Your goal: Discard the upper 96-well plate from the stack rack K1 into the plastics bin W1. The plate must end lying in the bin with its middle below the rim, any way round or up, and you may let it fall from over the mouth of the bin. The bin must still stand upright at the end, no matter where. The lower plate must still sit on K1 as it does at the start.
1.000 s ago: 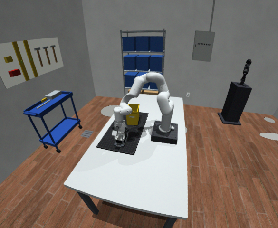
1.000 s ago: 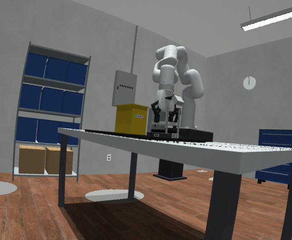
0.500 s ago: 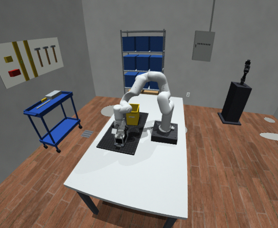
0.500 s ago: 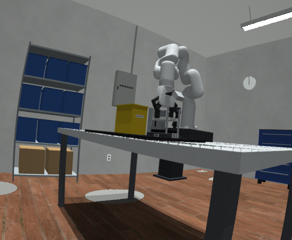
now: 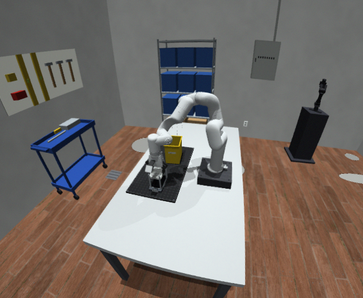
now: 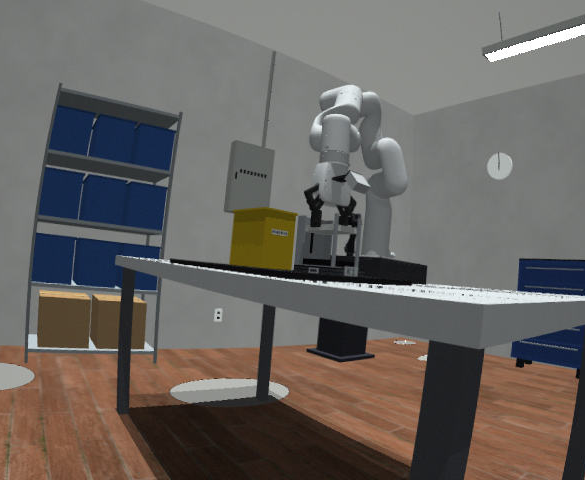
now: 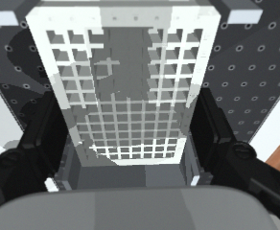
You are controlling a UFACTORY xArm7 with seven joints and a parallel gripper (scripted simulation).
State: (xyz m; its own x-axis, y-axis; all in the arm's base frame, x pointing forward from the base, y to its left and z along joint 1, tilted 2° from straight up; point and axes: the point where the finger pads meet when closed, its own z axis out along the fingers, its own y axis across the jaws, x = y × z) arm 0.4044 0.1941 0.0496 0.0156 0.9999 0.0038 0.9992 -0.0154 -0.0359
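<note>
Right now the yellow plastics bin W1 is 350 mm to the right of my hand, 30 mm below it and 30 mm behind it. Round my hand: white 96-well plate (10 mm below).
</note>
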